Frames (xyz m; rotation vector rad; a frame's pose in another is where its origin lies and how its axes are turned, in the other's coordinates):
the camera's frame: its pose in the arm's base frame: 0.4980 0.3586 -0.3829 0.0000 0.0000 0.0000
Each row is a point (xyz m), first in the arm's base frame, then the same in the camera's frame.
Working: the arm's base frame: its pose in the camera's frame: -0.4980 -0.3586 0.3829 0.0000 0.0000 0.0000

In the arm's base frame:
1: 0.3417 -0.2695 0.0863
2: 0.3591 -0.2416 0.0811
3: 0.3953 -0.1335 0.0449
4: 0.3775 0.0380 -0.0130
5: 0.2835 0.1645 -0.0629
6: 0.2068 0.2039 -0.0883
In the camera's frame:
1: -0.1563 -0.6281 0.4692
2: -0.1389 -0.6002 0.4640
3: -0.1027 -0.4921 0.4278
4: -0.1205 -0.3206 0.3699
5: -0.2145 -0.1941 0.3200
6: -0.2912 -0.1547 0.2946

